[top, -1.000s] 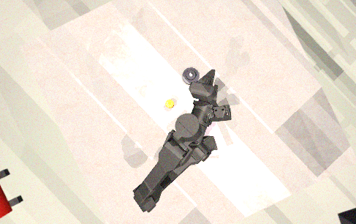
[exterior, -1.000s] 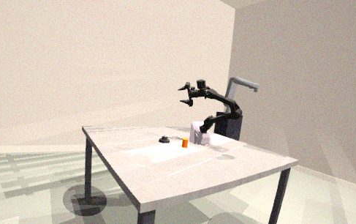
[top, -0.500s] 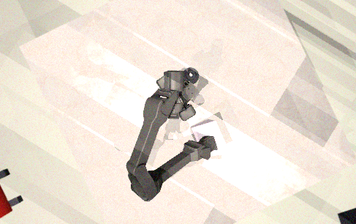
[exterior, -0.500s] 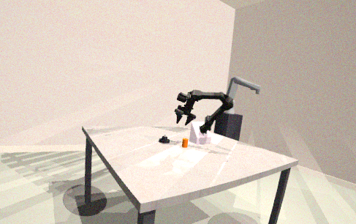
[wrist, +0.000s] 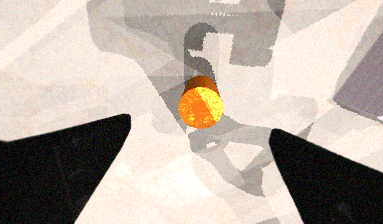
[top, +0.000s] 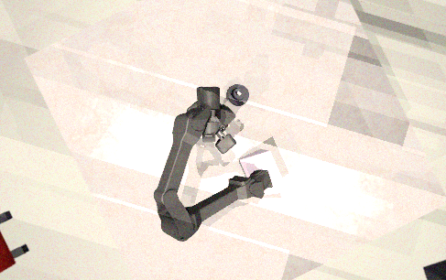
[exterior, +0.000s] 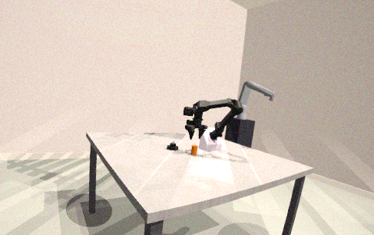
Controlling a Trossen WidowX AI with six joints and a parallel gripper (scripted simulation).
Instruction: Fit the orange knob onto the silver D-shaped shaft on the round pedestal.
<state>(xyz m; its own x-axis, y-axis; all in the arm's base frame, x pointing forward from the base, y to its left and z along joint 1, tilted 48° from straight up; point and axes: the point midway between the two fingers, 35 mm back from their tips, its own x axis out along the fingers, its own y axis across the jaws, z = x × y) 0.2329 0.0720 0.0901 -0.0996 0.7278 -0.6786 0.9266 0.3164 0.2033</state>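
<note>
My gripper tip is now 60 mm above the orange knob. Round my gripper tip: dark round pedestal (100 mm ahead, 140 mm to the right, 80 mm below).
</note>
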